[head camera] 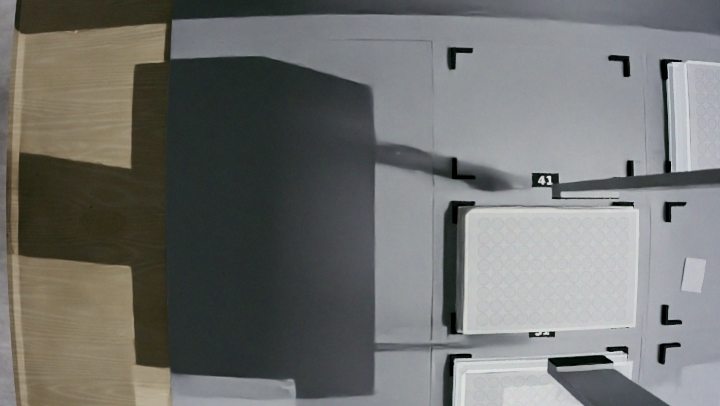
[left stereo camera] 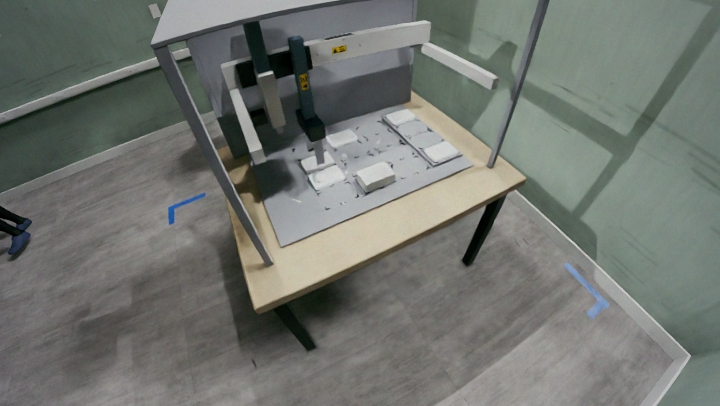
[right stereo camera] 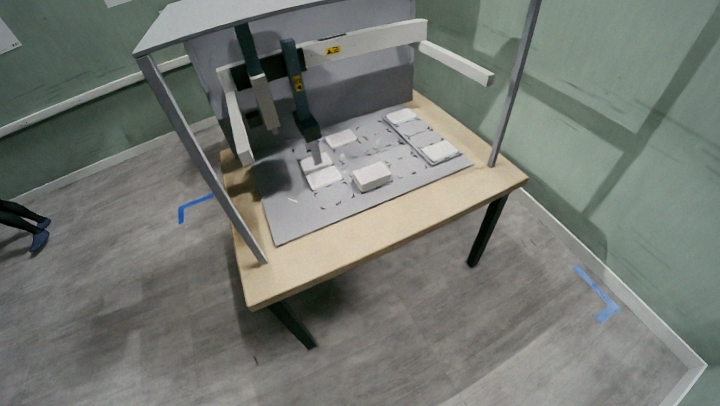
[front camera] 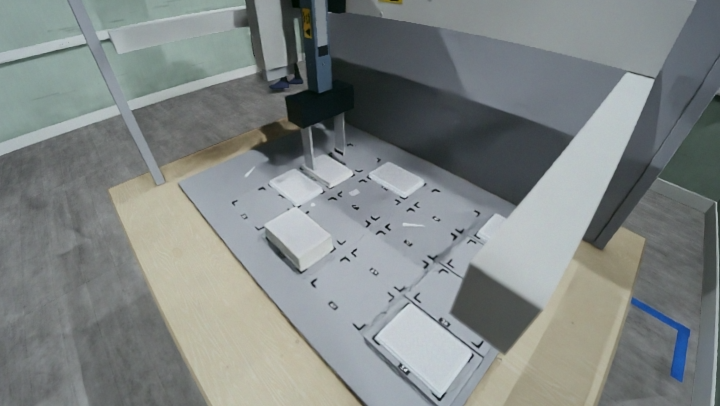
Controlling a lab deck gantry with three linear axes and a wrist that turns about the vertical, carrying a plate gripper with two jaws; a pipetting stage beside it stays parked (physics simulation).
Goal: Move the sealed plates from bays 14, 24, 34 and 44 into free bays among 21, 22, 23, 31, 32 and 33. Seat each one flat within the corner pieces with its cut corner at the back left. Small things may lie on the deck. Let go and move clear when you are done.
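Frame: origin at the robot's base, x left, y ahead, z down, level; metres.
Seen in the pictures: gripper, between the fingertips: (head camera: 578, 279) (left stereo camera: 316, 156) (right stereo camera: 314, 157) (front camera: 325, 160); robot's base, origin of its link: (left stereo camera: 327, 209) (right stereo camera: 322, 209) (front camera: 233, 203).
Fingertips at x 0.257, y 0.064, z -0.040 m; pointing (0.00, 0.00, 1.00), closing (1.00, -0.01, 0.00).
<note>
Offsets run from my fingertips to a thing's top centre. "spot": to the spot under its first point.
My gripper (front camera: 325, 160) (head camera: 584, 276) is open, its jaws low on either side of a sealed plate {dy +0.000, dx +0.000, dz +0.026 m} (front camera: 338, 174) (head camera: 547, 272) (left stereo camera: 306, 164) in bay 31. Gaps show between jaws and plate in the head view. The plate lies flat at the corner pieces, cut corner at back left. Another sealed plate {dy +0.000, dx -0.107, dz +0.026 m} (front camera: 295, 185) (head camera: 484, 390) (left stereo camera: 327, 178) lies in bay 21, partly under the front jaw in the head view. A plate {dy +0.492, dx -0.214, dz +0.011 m} (front camera: 423, 348) (left stereo camera: 441, 151) lies in bay 14 and a plate {dy +0.492, dx +0.107, dz +0.011 m} (front camera: 490, 226) (left stereo camera: 400, 117) in bay 44, partly hidden in the front view.
A tall white block {dy +0.164, dx -0.214, dz -0.002 m} (front camera: 298, 237) (left stereo camera: 375, 176) stands right of bay 21, towards the front. A plate {dy +0.164, dx +0.107, dz +0.026 m} (front camera: 396, 178) (head camera: 703, 121) lies in bay 42. A small chip {dy +0.122, dx -0.009, dz +0.039 m} (front camera: 353, 192) (head camera: 693, 274) lies in bay 32, a white tip {spot: dy +0.304, dx +0.003, dz +0.034 m} (front camera: 413, 224) in bay 33. A cap {dy +0.084, dx -0.115, dz +0.036 m} (front camera: 312, 204) lies near bay 21.
</note>
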